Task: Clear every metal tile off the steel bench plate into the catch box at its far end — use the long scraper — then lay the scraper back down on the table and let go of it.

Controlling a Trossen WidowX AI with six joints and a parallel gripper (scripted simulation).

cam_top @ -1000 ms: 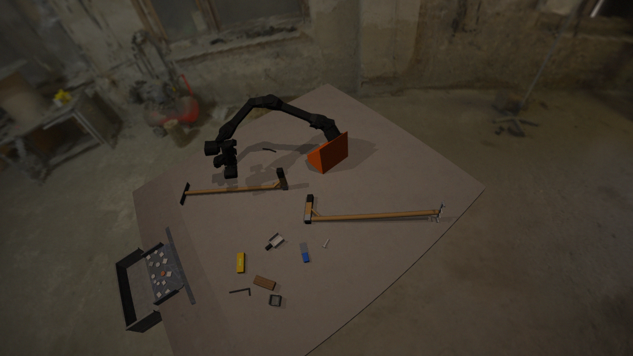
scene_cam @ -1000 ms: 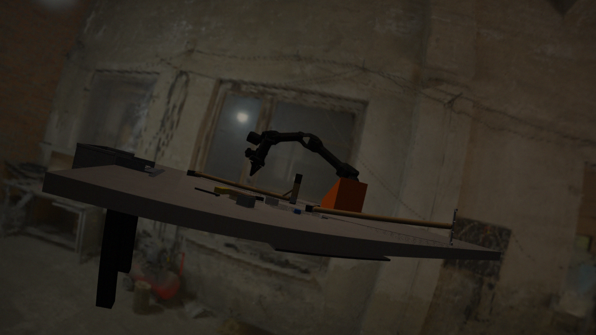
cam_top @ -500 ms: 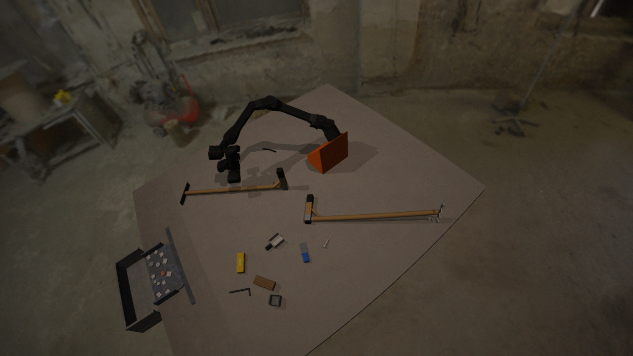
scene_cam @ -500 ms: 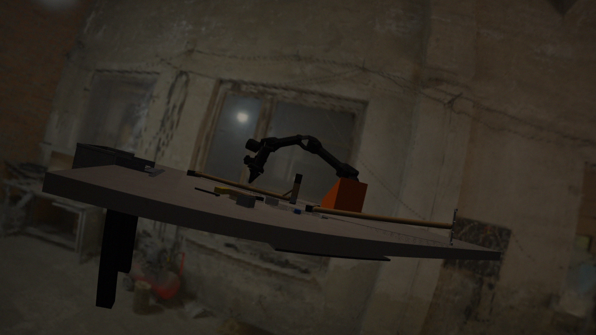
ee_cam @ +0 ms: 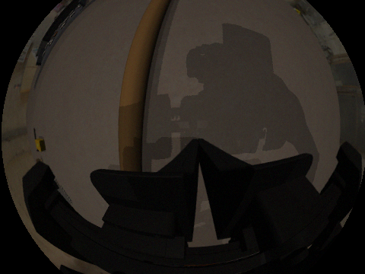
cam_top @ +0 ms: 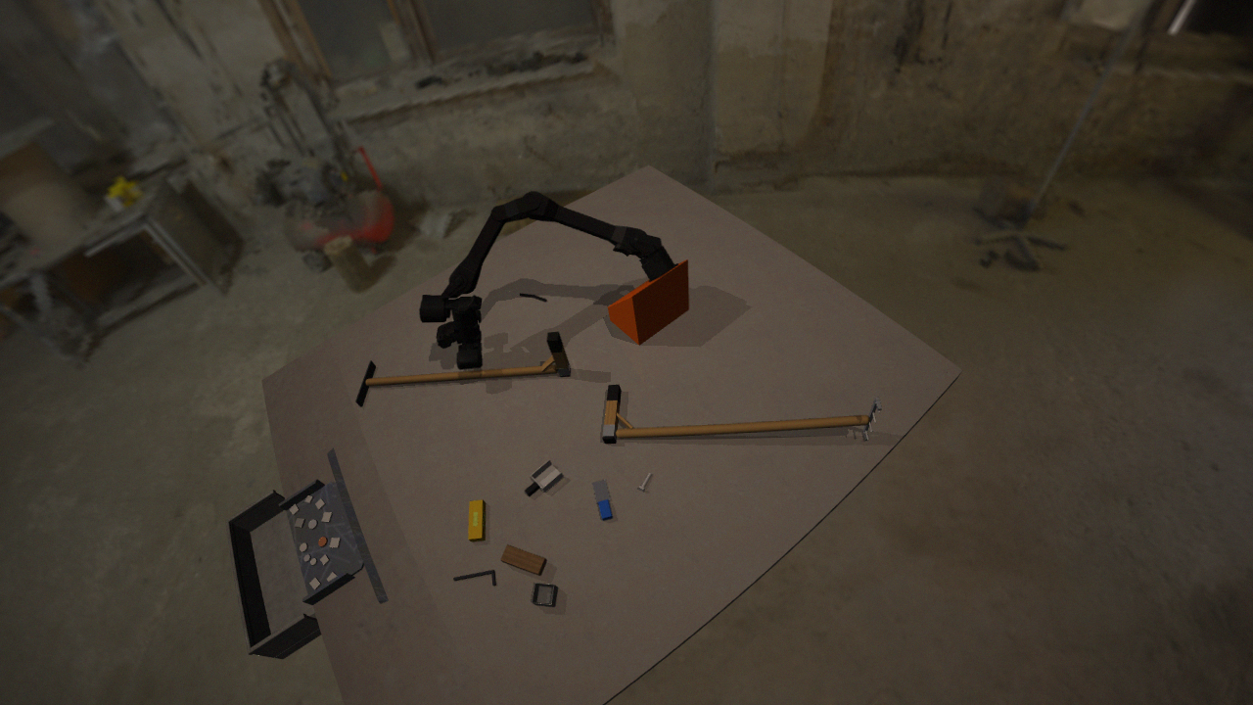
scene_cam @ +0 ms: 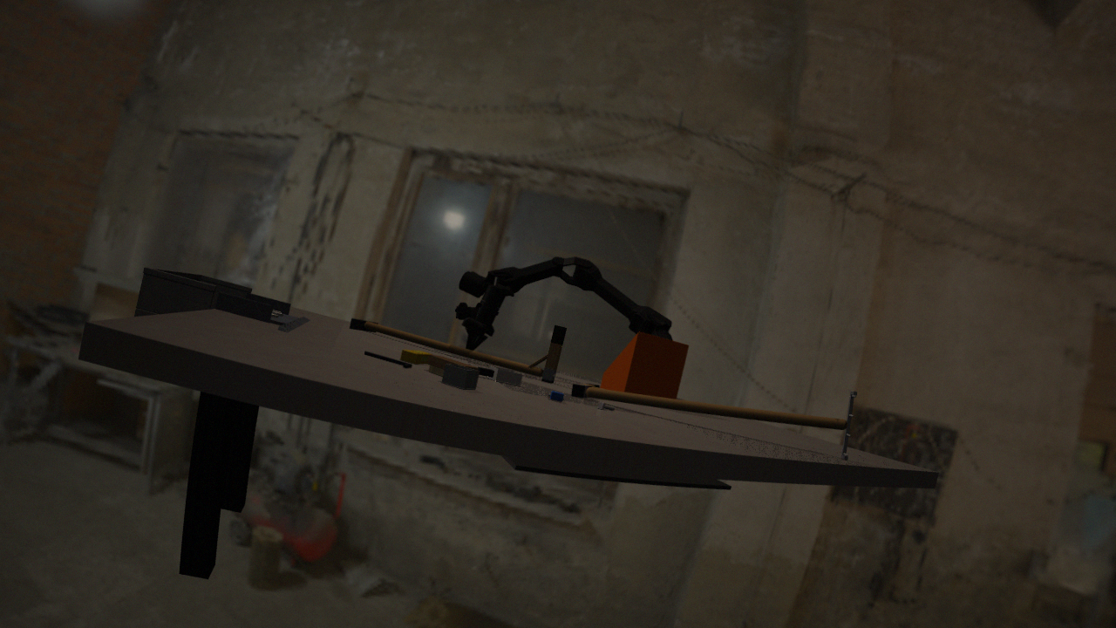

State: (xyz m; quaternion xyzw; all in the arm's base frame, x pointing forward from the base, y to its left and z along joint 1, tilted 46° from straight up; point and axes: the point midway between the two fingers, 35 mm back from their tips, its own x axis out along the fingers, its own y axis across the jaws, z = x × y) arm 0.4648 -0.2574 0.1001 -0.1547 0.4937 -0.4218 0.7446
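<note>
Right now my gripper tip is 6 cm short of the wooden-shafted scraper, 3 cm to the right of it and 5 cm below it. Also, from my gripper tip: wooden block: 19 cm ahead, 54 cm to the left; then yellow block: 22 cm ahead, 40 cm to the left; then blue piece: 1 cm behind, 54 cm to the left, 1 cm below.
</note>
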